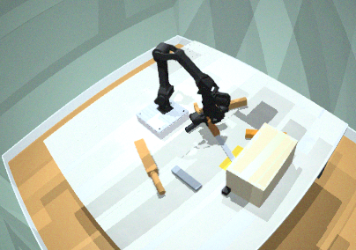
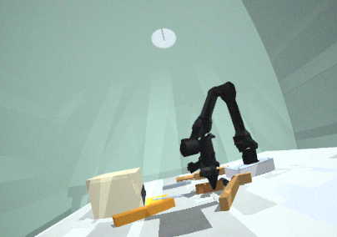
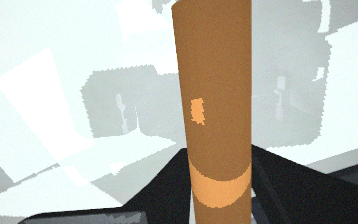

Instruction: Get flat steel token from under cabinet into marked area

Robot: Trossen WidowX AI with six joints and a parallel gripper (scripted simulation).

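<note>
Right now my gripper tip is 3 cm short of the orange paddle, 37 cm to the left of it and 1 cm below it. The rest, counted from my gripper tip: orange bar 25 cm ahead, 15 cm to the left, 1 cm above; then grey flat bar 17 cm ahead, 28 cm to the right.
</note>
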